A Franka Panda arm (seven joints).
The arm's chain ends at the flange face. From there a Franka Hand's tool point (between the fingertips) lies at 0.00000 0.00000 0.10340 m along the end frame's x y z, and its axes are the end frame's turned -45 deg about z.
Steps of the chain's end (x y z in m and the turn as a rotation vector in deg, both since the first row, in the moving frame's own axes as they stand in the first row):
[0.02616, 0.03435, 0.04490, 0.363, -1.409, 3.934]
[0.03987, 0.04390, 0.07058, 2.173, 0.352, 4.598]
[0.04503, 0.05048, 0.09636, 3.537, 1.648, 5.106]
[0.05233, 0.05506, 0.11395, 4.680, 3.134, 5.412]
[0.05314, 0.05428, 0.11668, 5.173, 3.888, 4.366]
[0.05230, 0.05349, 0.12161, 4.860, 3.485, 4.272]
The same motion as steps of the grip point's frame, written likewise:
[-0.00705, 0.04048, 0.04487, 1.253, -0.740, 3.934]
[0.00046, 0.05704, 0.07050, 1.288, 1.785, 4.598]
[0.00286, 0.06542, 0.09612, 1.336, 3.666, 5.106]
[0.00810, 0.07444, 0.11345, 1.093, 5.525, 5.412]
[0.01078, 0.07476, 0.11602, 0.909, 6.407, 4.366]
[0.00984, 0.07345, 0.12105, 0.972, 5.901, 4.272]

